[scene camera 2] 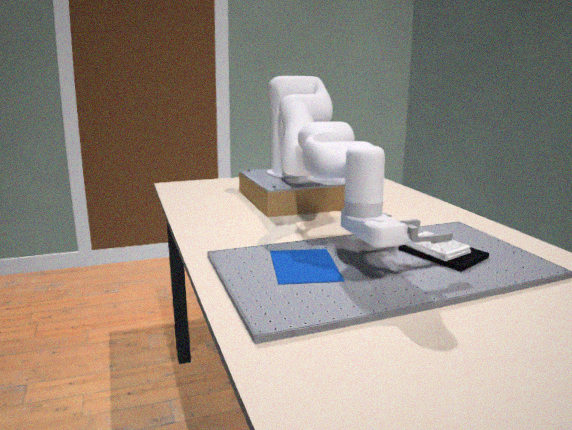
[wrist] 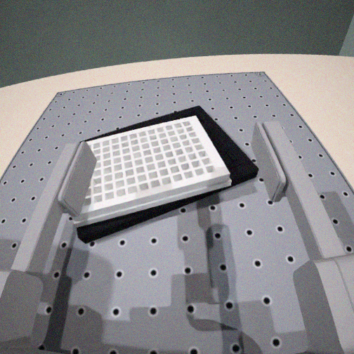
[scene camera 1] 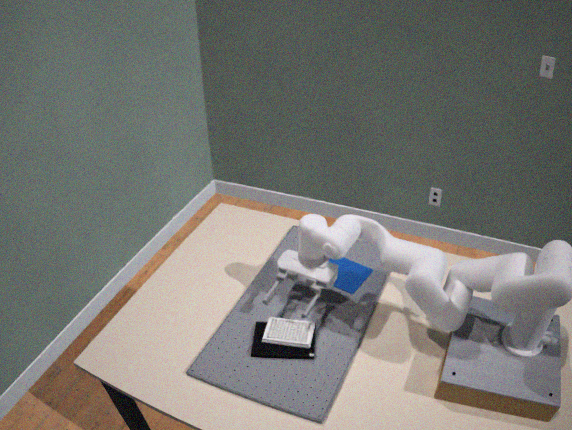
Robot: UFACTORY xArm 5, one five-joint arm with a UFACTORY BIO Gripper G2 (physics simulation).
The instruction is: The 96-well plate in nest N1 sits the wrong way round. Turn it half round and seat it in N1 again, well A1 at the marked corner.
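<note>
The white 96-well plate [scene camera 1: 289, 332] [scene camera 2: 452, 249] [wrist: 155, 162] lies on the black nest N1 [scene camera 1: 257, 345] [scene camera 2: 472, 259] [wrist: 235, 160], off-centre. In the wrist view a wide black strip shows at its right, and the plate reaches the nest's left end. A small pale mark [scene camera 1: 311, 354] shows at one nest corner in scene camera 1. The well labels are too small to read, so A1 cannot be told. My gripper [scene camera 1: 286, 308] [scene camera 2: 435, 231] [wrist: 175, 171] is partly open and empty, beside and above the plate. Its left finger covers the plate's left end in the wrist view.
The grey perforated board [scene camera 1: 270, 385] [scene camera 2: 240, 300] [wrist: 140, 257] carries the nest and a flat blue pad [scene camera 1: 351, 275] [scene camera 2: 306, 266]. The arm's base block [scene camera 1: 500, 401] [scene camera 2: 300, 201] stands on the table beside the board. The arm reaches over the board's edge.
</note>
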